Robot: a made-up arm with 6 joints.
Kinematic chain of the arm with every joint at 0, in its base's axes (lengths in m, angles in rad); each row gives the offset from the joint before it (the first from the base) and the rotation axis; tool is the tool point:
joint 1: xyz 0 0 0.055 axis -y
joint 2: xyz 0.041 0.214 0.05 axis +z
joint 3: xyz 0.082 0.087 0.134 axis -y
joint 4: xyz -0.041 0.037 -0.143 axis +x
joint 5: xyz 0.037 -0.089 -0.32 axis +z
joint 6: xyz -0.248 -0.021 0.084 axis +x
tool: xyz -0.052 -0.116 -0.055
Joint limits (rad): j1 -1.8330..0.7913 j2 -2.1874..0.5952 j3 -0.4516..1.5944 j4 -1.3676..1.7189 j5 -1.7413..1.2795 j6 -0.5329..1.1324
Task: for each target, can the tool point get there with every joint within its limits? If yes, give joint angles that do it. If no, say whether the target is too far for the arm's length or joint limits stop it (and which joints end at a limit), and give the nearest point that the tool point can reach.
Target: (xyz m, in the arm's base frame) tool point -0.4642 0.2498 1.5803
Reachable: no: too far | nearest point -0.1582 0.0568 0.5750 | short by 1.068 m
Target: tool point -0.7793 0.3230 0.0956
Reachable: no: joint limits stop it (at a limit: joint 1, joint 5) | nearest point -0.5167 0.3199 0.0288 | short by 0.271 m
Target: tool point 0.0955 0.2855 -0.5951
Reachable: yes | joints -1.0440 -0.6284 1.1322 1.4503 0.3370 0.1491
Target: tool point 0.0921 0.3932 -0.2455
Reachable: yes | joints 0.0263 0.0587 0.5308 -0.2412 -1.1107 -0.3934
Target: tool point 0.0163 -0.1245 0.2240
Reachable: yes | joints -0.5751 -0.3161 -0.2017 -0.7606 0.8835 -0.2071
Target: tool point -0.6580 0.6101 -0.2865
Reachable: no: joint limits stop it (at a limit: joint 1, joint 5) | nearest point -0.4775 0.5368 -0.2470 | short by 0.199 m
